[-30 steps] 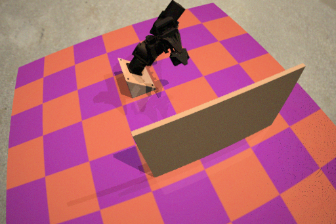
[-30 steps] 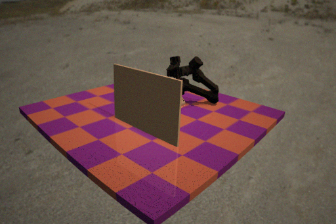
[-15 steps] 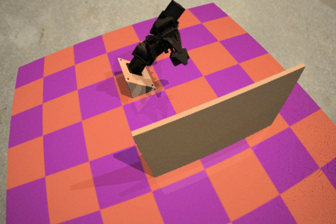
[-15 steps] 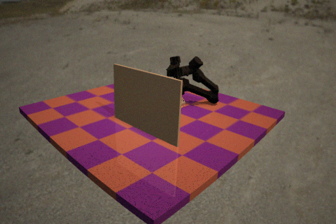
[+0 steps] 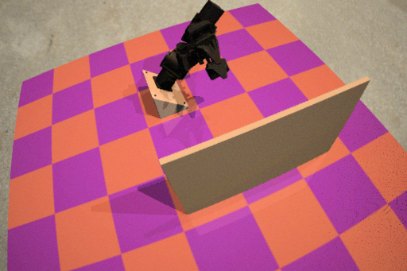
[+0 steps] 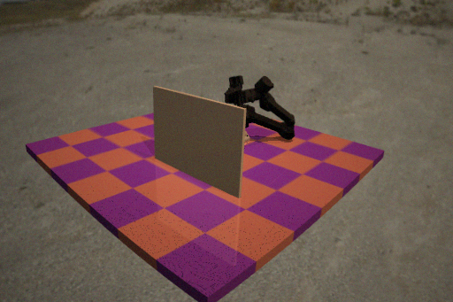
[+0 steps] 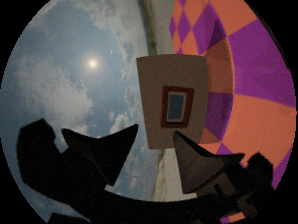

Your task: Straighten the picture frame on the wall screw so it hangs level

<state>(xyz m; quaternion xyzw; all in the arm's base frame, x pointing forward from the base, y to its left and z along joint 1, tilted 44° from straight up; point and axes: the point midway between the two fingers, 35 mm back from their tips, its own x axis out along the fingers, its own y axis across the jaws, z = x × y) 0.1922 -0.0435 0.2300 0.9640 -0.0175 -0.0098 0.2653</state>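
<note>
The picture frame is 190 mm ahead of my gripper tip, 90 mm below it and 10 mm to the left of it. Round my gripper tip: wall panel: 200 mm ahead, 100 mm below, 20 mm to the left.
</note>
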